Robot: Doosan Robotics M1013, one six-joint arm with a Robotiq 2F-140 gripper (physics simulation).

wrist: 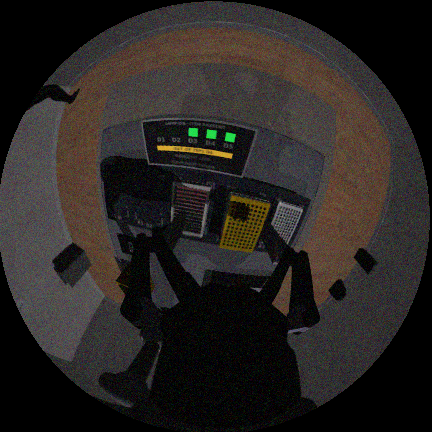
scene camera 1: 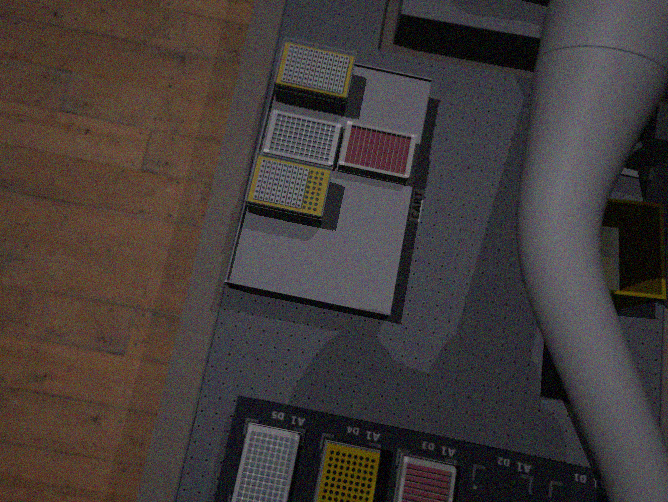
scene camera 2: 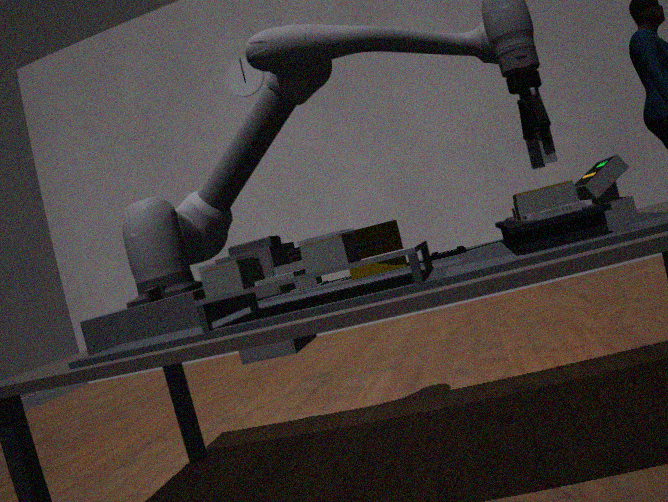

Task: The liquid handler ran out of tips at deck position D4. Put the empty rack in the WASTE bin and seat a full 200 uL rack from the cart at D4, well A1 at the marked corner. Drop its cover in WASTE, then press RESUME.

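Pixels of known places: gripper, fingertip midpoint: (wrist: 224, 223) (scene camera 2: 544, 165); arm's base, link origin: (scene camera 2: 169, 296).
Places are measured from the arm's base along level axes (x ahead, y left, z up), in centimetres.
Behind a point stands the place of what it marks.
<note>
The empty yellow rack (scene camera 1: 348, 470) {x 94.1, y -23.5, z 3.4 cm} (wrist: 245, 225) {x 97.5, y -24.0, z 3.4 cm} sits at D4, between its neighbours. My gripper (scene camera 2: 543, 160) {x 100.1, y -19.3, z 8.2 cm} (wrist: 224, 223) {x 100.1, y -19.3, z 8.2 cm} is open and empty, above the deck; its fingers straddle the D4 rack's near end in the wrist view. On the cart (scene camera 1: 318, 264) {x 62.1, y -30.3, z -2.2 cm}, a yellow rack (scene camera 1: 315, 70) {x 29.8, y -33.5, z 4.9 cm} at the back looks full, with a faint clear outline at its edge; another yellow rack (scene camera 1: 286, 186) {x 51.0, y -36.6, z 4.8 cm} has some empty columns. The yellow WASTE bin (scene camera 1: 642, 294) {x 64.3, y 21.6, z 5.2 cm} is partly hidden by the arm. The screen (wrist: 200, 162) {x 109.3, y -14.3, z 2.3 cm} (scene camera 2: 598, 168) {x 112.8, y -17.2, z 4.6 cm} shows an amber out-of-tips bar; RESUME is not legible.
A white plate (scene camera 1: 265, 464) {x 94.7, y -36.1, z -1.3 cm} (wrist: 287, 220) {x 97.4, y -36.7, z -1.2 cm} stands at D5 and a red-filled one (scene camera 1: 426, 480) {x 95.4, y -10.7, z -1.1 cm} (wrist: 191, 210) {x 98.5, y -12.1, z 0.0 cm} at D3. The cart also holds a white plate (scene camera 1: 302, 137) {x 39.7, y -34.9, z -0.9 cm} and a red-filled one (scene camera 1: 378, 150) {x 41.2, y -21.3, z 0.0 cm}. The arm (scene camera 1: 572, 215) {x 67.9, y -12.1, z 52.6 cm} crosses above the right side.
</note>
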